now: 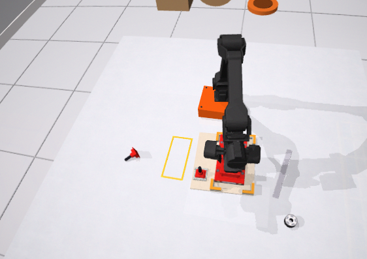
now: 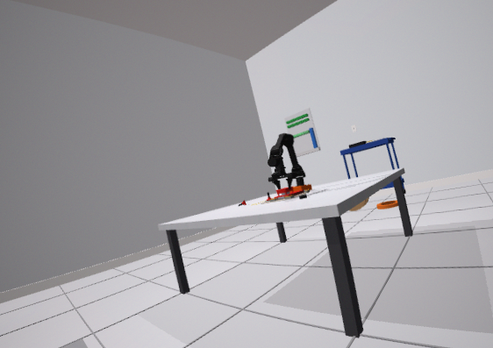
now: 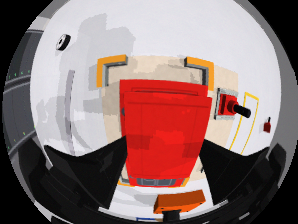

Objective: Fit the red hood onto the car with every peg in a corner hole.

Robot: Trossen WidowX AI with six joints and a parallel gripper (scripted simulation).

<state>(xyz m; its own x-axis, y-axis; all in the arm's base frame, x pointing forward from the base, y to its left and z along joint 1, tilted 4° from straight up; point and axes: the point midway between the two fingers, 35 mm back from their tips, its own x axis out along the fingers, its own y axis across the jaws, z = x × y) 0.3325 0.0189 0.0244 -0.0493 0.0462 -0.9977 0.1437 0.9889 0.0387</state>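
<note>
The red hood is right at my gripper tip. From my gripper tip the other things lie so: grey strip (19 cm to the left, 5 cm below, 2 cm ahead); then grey engine block (3 cm below).
</note>
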